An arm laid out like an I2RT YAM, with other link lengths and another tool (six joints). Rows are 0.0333 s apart.
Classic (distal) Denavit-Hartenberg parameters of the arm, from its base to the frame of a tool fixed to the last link. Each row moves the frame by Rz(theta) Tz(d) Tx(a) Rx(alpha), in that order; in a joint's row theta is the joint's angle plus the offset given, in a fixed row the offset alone. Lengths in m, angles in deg.
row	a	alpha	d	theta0
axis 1	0.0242	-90	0.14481	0
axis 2	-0.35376	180	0	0
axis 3	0.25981	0	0	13.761
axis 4	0.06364	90	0.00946	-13.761
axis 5	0	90	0.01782	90
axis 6	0.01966	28.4	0.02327	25.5
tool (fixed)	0	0	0.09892	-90
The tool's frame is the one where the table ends.
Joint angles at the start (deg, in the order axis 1, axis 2, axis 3, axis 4, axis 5, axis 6): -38.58 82.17 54.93 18.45 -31.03 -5.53
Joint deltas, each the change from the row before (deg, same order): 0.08 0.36 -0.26 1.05 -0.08 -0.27; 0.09 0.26 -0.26 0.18 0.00 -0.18; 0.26 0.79 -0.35 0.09 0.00 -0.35; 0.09 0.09 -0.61 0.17 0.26 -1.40; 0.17 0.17 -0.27 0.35 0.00 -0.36; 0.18 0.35 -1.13 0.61 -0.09 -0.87; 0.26 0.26 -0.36 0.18 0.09 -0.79
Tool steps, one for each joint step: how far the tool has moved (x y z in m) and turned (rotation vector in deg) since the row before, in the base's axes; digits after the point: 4 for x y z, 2 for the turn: 0.0017 -0.0002 -0.0009 -0.52 -0.31 0.19; 0.0012 0.0000 -0.0030 0.03 0.29 0.11; 0.0038 -0.0003 -0.0074 0.31 0.87 0.31; 0.0001 0.0011 -0.0038 -1.08 0.61 0.04; 0.0011 0.0009 -0.0018 -0.30 0.11 0.23; 0.0009 0.0018 -0.0083 -0.31 0.77 0.41; 0.0016 0.0015 -0.0034 -0.52 0.44 0.31
